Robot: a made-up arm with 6 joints.
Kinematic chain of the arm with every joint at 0, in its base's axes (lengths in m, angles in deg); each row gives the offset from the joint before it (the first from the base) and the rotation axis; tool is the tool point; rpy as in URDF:
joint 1: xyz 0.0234 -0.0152 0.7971 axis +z
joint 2: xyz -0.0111 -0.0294 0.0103 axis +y
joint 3: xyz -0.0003 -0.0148 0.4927 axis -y
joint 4: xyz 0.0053 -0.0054 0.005 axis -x
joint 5: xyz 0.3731 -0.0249 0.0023 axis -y
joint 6: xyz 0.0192 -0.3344 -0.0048 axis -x
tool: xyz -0.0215 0.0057 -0.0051 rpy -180 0 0
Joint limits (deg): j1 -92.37..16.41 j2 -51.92..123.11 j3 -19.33..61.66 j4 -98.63..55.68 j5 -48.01..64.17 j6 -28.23..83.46
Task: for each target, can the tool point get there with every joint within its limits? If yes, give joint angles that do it. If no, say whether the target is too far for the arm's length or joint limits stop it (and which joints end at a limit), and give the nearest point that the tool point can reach.
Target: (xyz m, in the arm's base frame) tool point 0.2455 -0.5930 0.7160
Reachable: yes | joints -28.91 55.64 -10.22 -12.61 -34.74 45.30
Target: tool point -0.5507 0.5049 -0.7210
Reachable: no: too far | nearest point -0.2081 -0.1186 0.1332 | short by 1.112 m
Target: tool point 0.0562 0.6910 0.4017
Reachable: no: joint limits stop it (at a limit: joint 1, joint 2, joint 5, joint 6) | nearest point 0.0041 0.1073 0.4739 | short by 0.590 m
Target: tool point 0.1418 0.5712 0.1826
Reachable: no: joint limits stop it (at a limit: joint 1, joint 4) | nearest point 0.2871 0.0777 0.1826 | short by 0.514 m
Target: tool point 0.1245 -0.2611 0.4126
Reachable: yes | joints -11.63 95.21 0.83 -60.14 -10.82 -15.25
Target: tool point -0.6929 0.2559 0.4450
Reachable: no: joint limits stop it (at a limit: joint 1, joint 2, joint 3, joint 5, joint 6) | nearest point -0.3543 -0.0019 0.4225 | short by 0.426 m
